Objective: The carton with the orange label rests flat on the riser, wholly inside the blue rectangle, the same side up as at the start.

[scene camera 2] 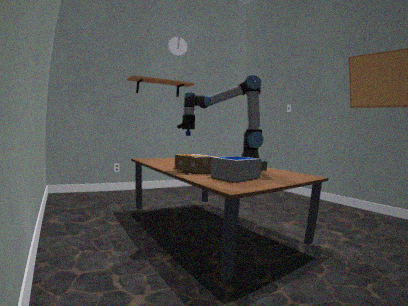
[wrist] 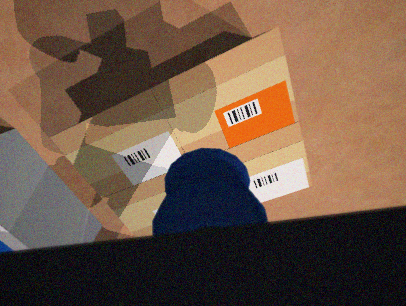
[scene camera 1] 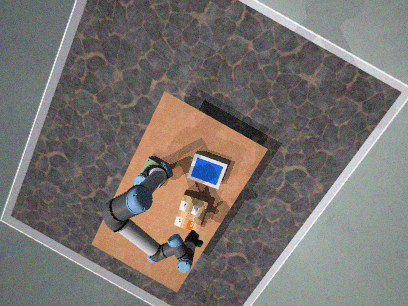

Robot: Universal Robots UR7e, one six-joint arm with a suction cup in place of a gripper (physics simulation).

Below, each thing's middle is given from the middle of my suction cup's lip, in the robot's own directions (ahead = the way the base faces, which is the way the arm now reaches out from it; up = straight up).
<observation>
Now: suction cup 16 cm past the grey riser with blue rectangle (scene camera 2: 233,168), 39 cm to the right of it and 19 cm above it.
</observation>
